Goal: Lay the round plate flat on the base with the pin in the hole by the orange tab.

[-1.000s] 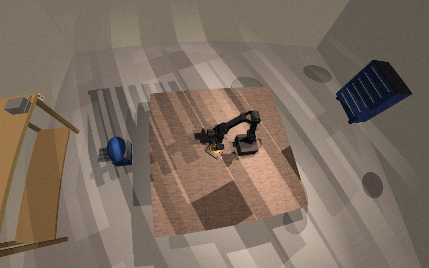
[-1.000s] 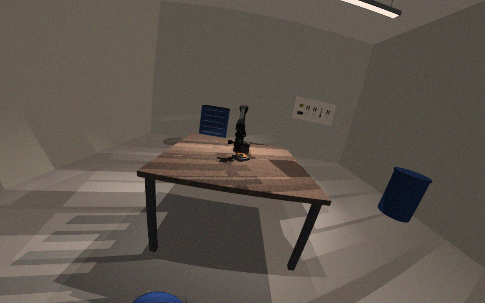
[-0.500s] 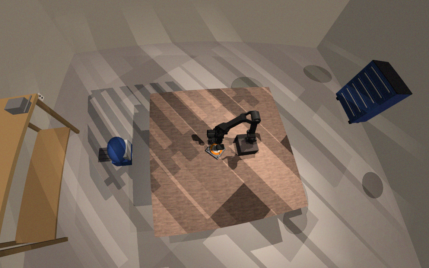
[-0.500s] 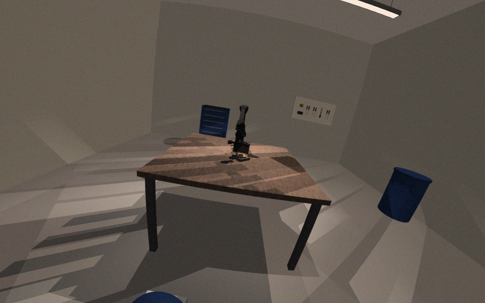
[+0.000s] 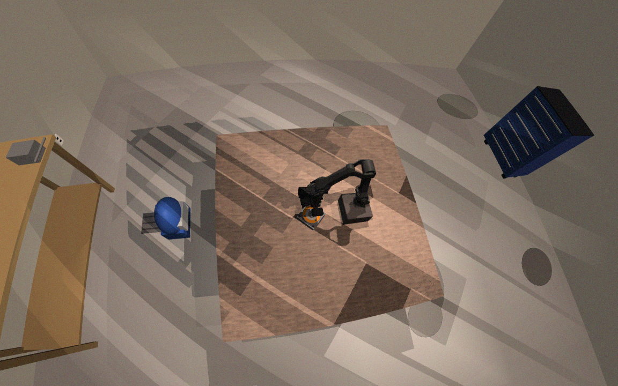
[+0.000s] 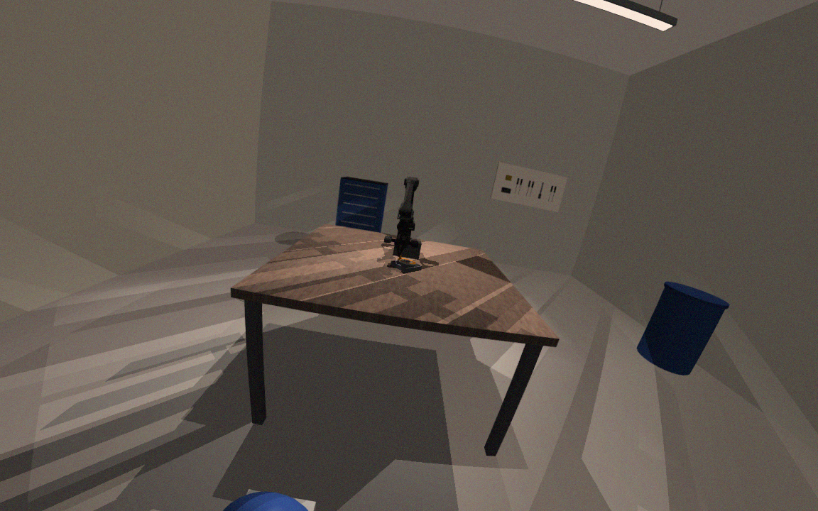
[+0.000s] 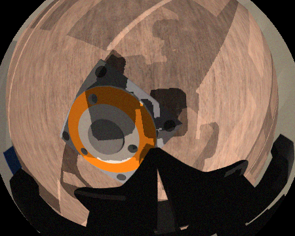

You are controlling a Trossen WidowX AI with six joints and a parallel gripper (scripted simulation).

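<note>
My gripper tip is now 30 mm to the right of the round plate and 10 mm above it.
</note>
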